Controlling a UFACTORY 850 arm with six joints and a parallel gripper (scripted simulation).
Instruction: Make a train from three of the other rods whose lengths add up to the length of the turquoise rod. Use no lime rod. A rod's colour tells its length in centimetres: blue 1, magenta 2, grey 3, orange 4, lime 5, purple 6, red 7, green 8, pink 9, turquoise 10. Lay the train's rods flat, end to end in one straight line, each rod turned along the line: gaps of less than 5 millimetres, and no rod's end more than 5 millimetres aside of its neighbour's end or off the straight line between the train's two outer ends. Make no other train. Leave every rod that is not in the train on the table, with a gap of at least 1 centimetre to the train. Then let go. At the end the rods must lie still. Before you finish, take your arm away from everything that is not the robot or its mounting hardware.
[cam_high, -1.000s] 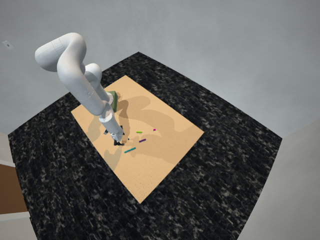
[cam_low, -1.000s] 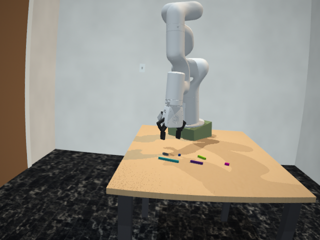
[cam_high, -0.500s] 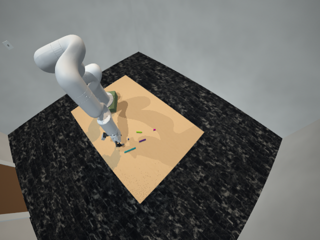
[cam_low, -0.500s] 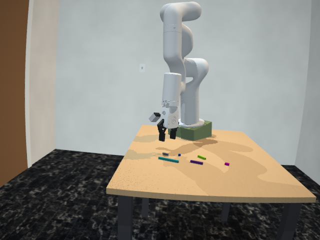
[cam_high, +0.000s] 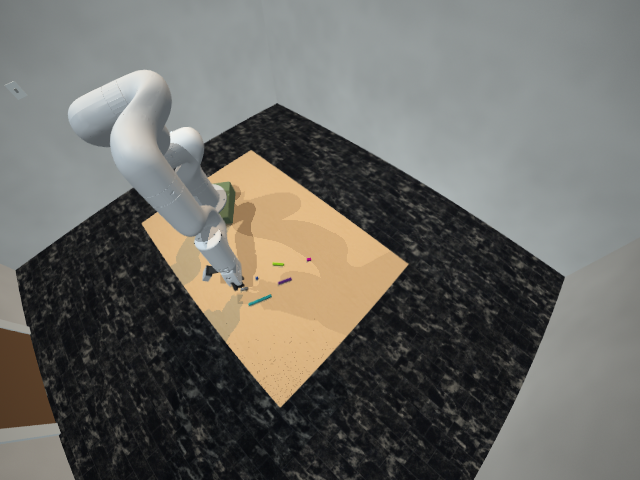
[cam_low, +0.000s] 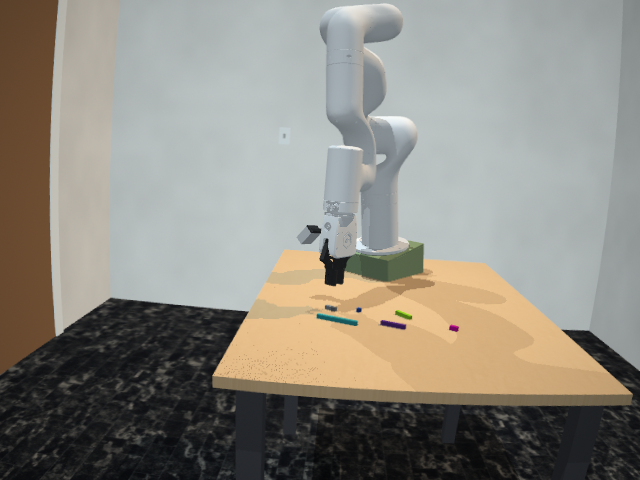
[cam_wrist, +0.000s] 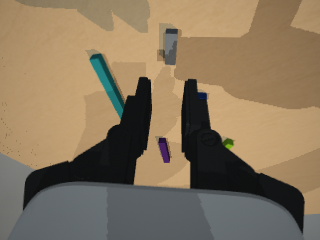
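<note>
Right now the grey rod is 8 cm below my hand. From my hand the other things lie so: purple rod: 10 cm ahead, 15 cm to the left, 8 cm below; turquoise rod: 9 cm ahead, 1 cm to the left, 8 cm below; blue rod: 7 cm to the left, 8 cm below.
</note>
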